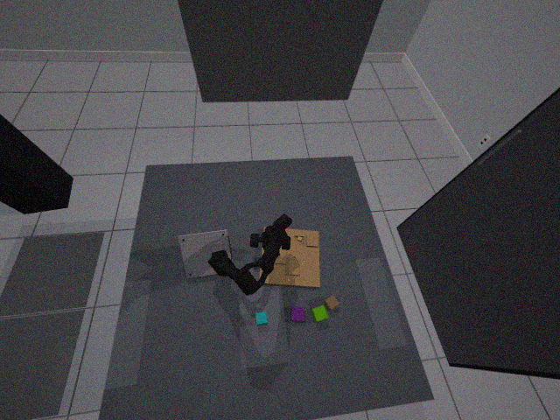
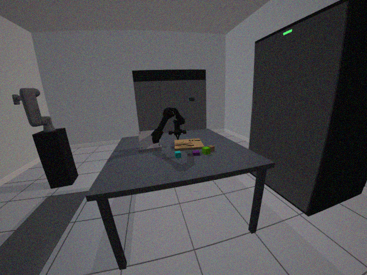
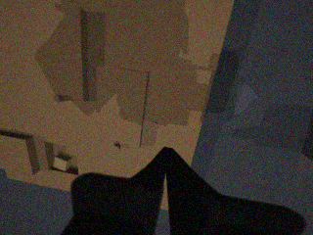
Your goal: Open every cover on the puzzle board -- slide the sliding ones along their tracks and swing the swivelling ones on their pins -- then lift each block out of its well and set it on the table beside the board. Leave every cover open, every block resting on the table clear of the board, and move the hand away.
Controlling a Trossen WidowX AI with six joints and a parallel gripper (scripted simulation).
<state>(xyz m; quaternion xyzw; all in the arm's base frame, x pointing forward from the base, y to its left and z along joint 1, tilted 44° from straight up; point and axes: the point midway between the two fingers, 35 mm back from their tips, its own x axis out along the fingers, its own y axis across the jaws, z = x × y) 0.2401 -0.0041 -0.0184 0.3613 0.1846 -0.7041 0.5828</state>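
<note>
Right now my gripper tip is 10 cm short of the puzzle board, 4 cm to the left of it and 4 cm above it. Also, from my gripper tip: green block: 35 cm to the right, 15 cm ahead, 3 cm below; cyan block: 30 cm to the right, 10 cm behind, 3 cm below; purple block: 32 cm to the right, 6 cm ahead, 4 cm below.
</note>
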